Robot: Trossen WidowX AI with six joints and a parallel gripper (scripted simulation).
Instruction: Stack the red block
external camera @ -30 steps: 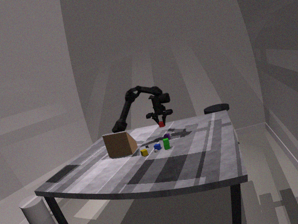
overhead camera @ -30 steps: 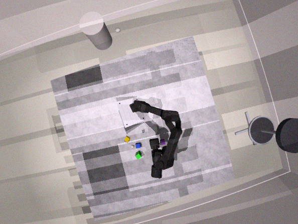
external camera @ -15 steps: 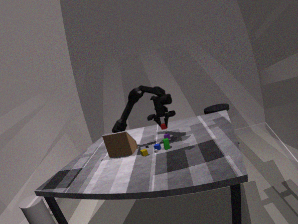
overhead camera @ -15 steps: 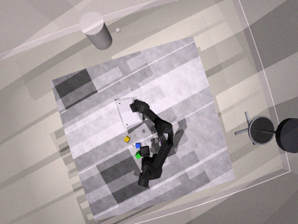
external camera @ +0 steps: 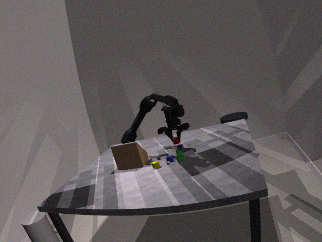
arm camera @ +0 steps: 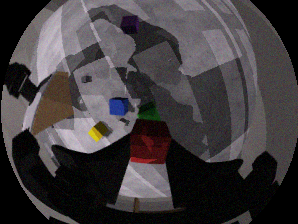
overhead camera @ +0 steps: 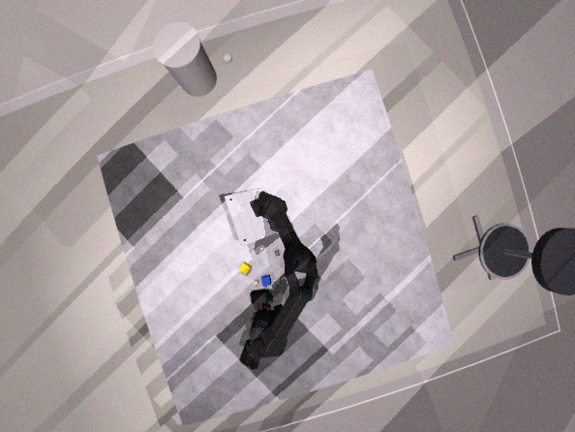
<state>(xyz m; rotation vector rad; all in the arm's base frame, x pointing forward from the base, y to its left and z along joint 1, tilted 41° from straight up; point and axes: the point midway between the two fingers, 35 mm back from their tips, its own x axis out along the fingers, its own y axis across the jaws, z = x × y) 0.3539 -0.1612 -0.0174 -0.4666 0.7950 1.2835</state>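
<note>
My gripper tip is now 70 mm past the blue block, 20 mm to the right of it and 110 mm above it. The rest, counted from my gripper tip: red block 10 mm above; then purple block 10 mm behind, 220 mm to the left, 100 mm below; then yellow block 150 mm behind, 40 mm to the right, 100 mm below.
</note>
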